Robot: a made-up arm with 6 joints.
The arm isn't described. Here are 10 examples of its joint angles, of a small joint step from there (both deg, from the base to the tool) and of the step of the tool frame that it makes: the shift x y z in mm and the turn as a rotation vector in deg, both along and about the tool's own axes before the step.
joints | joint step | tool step
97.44 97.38 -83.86 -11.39 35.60 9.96 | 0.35 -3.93 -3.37 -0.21 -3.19 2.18 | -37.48 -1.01 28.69 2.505 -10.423 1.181
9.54 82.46 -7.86 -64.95 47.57 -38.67 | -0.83 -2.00 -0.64 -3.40 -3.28 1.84 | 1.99 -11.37 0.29 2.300 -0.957 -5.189
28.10 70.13 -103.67 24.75 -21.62 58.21 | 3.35 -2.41 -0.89 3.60 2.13 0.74 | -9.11 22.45 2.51 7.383 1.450 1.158
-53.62 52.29 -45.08 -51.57 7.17 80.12 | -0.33 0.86 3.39 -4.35 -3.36 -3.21 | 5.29 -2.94 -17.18 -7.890 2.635 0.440
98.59 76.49 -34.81 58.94 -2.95 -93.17 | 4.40 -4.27 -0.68 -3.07 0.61 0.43 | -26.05 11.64 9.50 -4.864 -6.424 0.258
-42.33 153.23 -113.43 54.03 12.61 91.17 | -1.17 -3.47 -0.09 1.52 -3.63 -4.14 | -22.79 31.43 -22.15 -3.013 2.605 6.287
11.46 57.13 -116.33 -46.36 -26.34 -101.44 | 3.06 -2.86 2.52 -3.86 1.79 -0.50 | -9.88 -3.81 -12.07 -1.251 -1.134 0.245
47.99 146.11 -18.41 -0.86 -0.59 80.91 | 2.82 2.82 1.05 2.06 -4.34 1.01 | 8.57 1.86 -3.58 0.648 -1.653 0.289
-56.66 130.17 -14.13 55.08 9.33 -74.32 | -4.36 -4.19 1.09 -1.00 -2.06 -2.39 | -12.41 -11.94 -2.27 0.345 -4.329 -1.614
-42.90 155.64 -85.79 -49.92 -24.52 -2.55 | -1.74 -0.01 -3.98 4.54 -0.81 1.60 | 1.27 -30.57 10.04 6.135 -2.735 -5.299
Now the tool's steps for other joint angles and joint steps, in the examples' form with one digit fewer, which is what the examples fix.
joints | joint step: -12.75 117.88 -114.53 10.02 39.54 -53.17 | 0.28 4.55 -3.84 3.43 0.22 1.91
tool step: 21.5 3.8 8.3 4.27 -1.22 2.55
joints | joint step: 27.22 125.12 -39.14 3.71 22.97 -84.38 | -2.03 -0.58 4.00 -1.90 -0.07 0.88
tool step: 1.7 17.5 -10.7 0.86 0.69 3.37
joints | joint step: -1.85 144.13 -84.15 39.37 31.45 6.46 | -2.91 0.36 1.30 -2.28 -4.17 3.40
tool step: -3.4 -20.6 23.5 4.75 -4.12 -0.97
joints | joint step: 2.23 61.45 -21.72 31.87 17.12 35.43 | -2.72 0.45 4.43 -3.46 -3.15 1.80
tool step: 8.0 -21.0 6.2 1.53 -2.77 -3.62
